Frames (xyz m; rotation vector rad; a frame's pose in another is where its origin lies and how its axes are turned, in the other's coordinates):
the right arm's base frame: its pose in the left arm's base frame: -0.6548 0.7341 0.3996 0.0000 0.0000 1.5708
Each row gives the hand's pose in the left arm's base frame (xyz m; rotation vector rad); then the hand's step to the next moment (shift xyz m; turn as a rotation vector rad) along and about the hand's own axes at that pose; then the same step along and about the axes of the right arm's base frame.
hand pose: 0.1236 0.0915 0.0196 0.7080 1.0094 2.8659
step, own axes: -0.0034 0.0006 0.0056 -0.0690 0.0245 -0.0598
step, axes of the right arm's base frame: 0.0023 -0.0055 0.0028 -0.0661 -0.0396 -0.0547
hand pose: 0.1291 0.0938 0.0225 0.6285 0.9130 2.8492
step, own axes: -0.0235 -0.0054 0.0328 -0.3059 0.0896 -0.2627
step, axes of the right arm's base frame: 0.0173 -0.0346 0.0127 -0.2763 -0.1758 -0.2517
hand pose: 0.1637 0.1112 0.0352 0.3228 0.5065 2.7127
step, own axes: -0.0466 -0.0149 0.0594 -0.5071 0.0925 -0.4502
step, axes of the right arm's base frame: 0.0129 -0.0638 0.0411 -0.4136 -0.3045 -0.4523
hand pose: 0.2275 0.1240 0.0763 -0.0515 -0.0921 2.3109
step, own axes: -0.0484 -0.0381 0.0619 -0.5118 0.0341 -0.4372
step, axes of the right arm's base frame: -0.0131 -0.0565 0.0652 -0.3784 -0.3497 -0.4344
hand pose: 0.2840 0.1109 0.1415 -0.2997 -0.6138 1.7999
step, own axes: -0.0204 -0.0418 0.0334 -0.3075 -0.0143 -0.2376
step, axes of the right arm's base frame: -0.0190 -0.0237 0.0485 -0.2265 -0.2259 -0.2211
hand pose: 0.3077 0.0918 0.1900 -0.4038 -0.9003 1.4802
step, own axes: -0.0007 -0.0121 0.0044 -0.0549 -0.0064 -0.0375
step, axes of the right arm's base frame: -0.0032 -0.0051 0.0114 -0.0422 -0.0394 -0.0336
